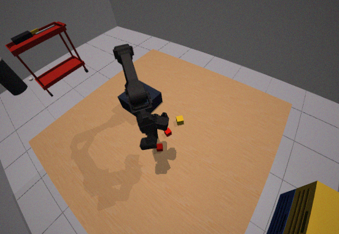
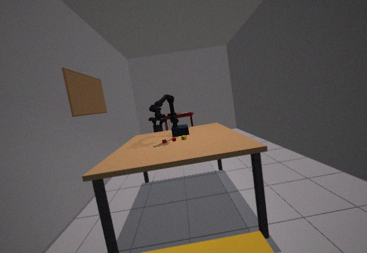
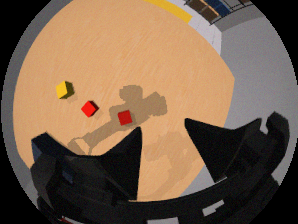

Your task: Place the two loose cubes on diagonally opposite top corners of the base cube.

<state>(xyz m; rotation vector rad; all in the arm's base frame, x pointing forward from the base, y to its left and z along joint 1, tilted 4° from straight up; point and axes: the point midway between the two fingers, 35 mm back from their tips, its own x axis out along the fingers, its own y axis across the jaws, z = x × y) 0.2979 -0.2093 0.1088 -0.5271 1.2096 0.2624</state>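
The yellow base cube lies 25 cm to the left of my gripper tip, 16 cm below it and 1 cm behind it. Round my gripper tip: red cube 16 cm below, 4 cm to the left, 3 cm behind.
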